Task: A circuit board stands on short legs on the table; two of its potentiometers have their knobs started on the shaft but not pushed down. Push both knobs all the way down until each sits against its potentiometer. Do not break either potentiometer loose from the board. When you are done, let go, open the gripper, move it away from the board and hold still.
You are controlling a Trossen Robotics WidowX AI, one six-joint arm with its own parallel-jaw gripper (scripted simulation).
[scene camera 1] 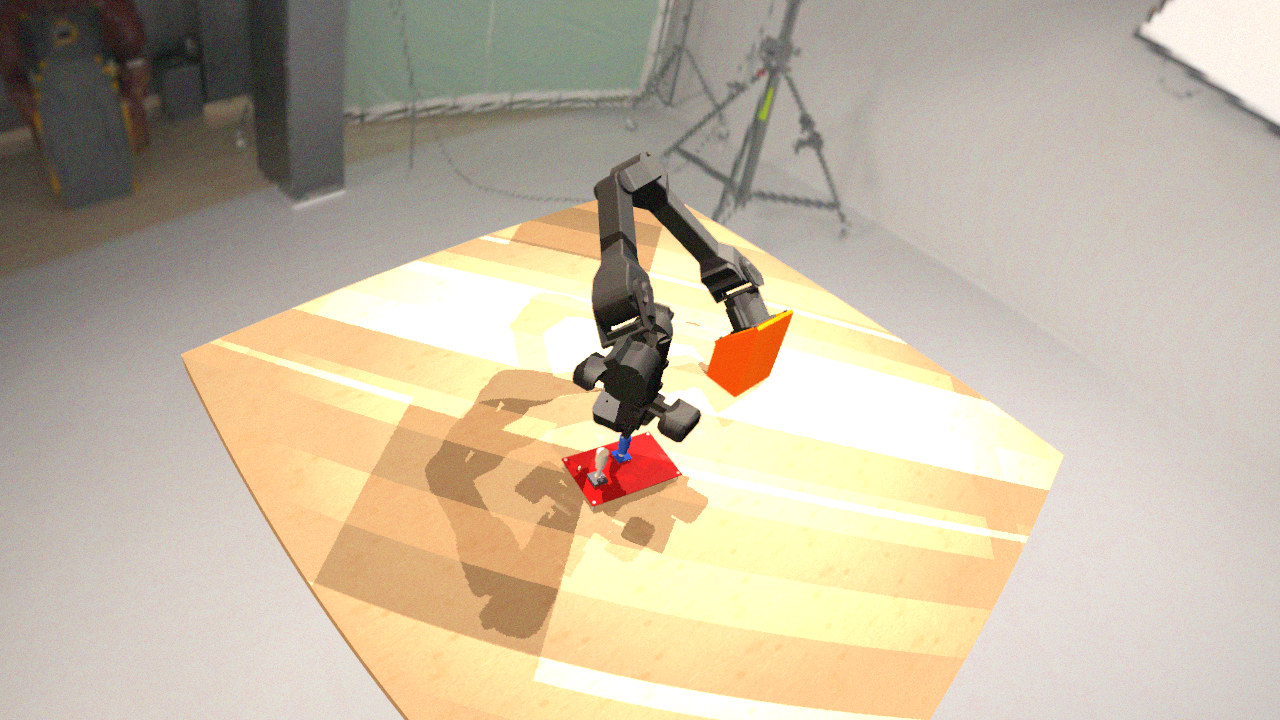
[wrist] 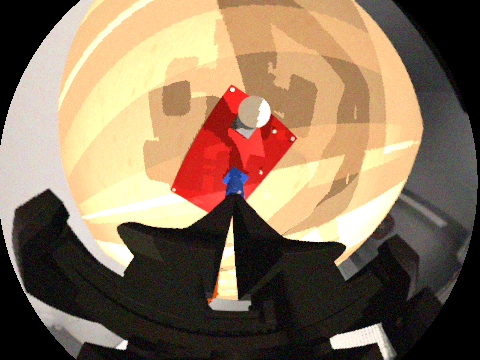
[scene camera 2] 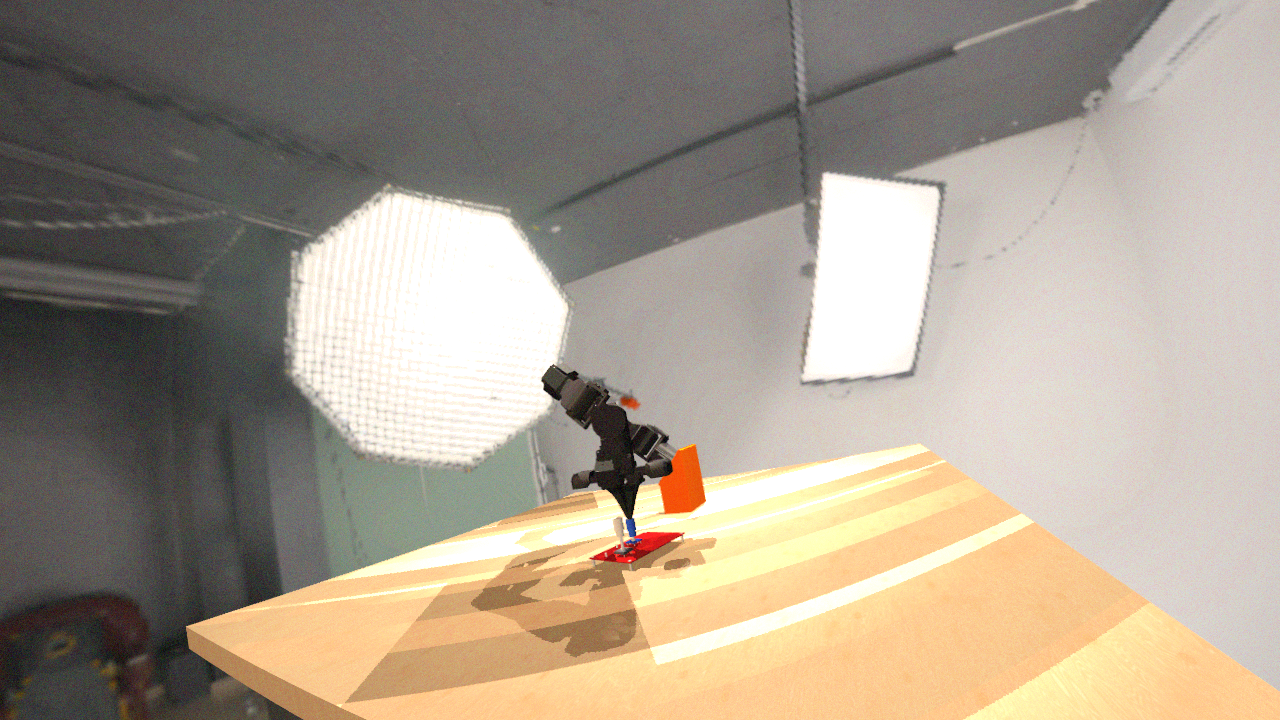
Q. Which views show the gripper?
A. Scene camera 1, the wrist view and scene camera 2: all of them.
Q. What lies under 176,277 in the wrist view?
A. The gripper.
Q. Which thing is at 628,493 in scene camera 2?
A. The gripper.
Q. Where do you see a grey knob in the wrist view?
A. At 253,112
